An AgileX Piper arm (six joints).
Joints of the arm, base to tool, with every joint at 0 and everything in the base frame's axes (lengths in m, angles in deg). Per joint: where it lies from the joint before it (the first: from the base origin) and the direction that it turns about. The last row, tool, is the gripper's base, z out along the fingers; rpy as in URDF.
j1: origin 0 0 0.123 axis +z
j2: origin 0 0 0 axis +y
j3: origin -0.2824 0 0.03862 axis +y
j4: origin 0.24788 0 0.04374 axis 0.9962 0 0.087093
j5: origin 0 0 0 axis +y
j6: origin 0.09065 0 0.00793 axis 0.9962 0 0.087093
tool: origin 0 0 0 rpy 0 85 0
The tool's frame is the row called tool.
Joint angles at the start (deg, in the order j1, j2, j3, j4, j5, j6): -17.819, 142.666, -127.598, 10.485, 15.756, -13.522
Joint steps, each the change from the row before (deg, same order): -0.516, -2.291, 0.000, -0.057, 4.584, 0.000; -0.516, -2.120, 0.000, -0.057, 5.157, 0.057; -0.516, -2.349, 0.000, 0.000, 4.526, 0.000; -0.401, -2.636, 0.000, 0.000, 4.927, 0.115; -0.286, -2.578, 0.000, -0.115, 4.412, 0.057; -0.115, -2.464, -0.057, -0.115, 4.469, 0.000; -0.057, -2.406, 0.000, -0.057, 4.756, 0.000
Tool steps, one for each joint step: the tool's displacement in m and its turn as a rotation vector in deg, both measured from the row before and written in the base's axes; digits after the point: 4 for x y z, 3 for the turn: -0.0076, -0.0017, 0.0167, 0.757, 2.085, 0.315; -0.0086, -0.0011, 0.0141, 1.039, 2.770, 0.387; -0.0094, -0.0009, 0.0171, 0.749, 1.966, 0.296; -0.0109, 0.0010, 0.0191, 0.862, 2.051, 0.421; -0.0111, 0.0021, 0.0188, 0.529, 1.690, 0.469; -0.0112, 0.0038, 0.0176, 0.497, 1.817, 0.669; -0.0120, 0.0048, 0.0161, 0.656, 2.184, 0.768
